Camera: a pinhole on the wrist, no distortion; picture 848 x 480 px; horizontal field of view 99.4 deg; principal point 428.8 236.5 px. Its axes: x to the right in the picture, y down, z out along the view. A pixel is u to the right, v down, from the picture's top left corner.
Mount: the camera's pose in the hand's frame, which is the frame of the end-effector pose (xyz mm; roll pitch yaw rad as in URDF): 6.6 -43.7 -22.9 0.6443 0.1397 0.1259
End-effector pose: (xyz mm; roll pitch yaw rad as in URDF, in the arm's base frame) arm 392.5 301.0 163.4 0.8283 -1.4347 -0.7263
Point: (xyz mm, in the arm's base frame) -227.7 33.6 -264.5
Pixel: 37 384
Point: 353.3 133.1 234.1
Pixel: 545 139
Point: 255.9 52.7 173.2
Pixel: 376 179
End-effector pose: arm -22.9 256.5 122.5 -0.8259 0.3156 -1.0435
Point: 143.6 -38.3 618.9
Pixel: 462 195
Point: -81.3 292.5 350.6
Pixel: 36 194
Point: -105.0 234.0 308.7
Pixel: 109 58
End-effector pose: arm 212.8 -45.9 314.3 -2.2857 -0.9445 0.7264
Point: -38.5 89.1 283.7
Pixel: 221 187
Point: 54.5 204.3 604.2
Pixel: 655 112
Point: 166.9 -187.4 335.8
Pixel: behind the camera
